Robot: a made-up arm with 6 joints.
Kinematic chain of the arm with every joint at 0, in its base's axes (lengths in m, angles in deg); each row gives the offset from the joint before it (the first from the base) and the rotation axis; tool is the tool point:
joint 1: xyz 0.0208 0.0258 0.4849 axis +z
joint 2: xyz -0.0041 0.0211 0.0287 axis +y
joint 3: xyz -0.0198 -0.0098 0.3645 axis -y
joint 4: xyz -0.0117 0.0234 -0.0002 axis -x
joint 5: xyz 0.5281 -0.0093 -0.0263 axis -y
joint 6: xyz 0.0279 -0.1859 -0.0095 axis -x
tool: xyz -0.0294 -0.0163 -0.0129
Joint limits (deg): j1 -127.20..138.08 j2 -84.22..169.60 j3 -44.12..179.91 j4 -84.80..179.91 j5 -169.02..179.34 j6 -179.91..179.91
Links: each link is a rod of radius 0.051 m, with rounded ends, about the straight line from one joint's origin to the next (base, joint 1, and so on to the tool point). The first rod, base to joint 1, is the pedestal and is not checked.
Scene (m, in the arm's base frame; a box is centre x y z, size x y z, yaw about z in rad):
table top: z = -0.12
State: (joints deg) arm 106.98 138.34 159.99 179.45 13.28 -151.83
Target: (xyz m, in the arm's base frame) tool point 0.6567 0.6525 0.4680
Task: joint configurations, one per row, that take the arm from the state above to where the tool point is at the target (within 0.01 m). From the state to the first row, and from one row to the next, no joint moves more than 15 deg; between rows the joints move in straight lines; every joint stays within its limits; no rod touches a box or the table.
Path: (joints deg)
1: 94.32 133.11 151.28 179.53 14.73 -150.63
2: 81.67 127.88 142.57 179.60 16.17 -149.43
3: 69.01 122.64 133.85 179.68 17.62 -148.22
4: 56.35 117.41 125.14 179.76 19.07 -147.02
5: 43.70 112.18 116.43 179.83 20.52 -145.82
6: 31.04 106.95 107.72 179.91 21.96 -144.62

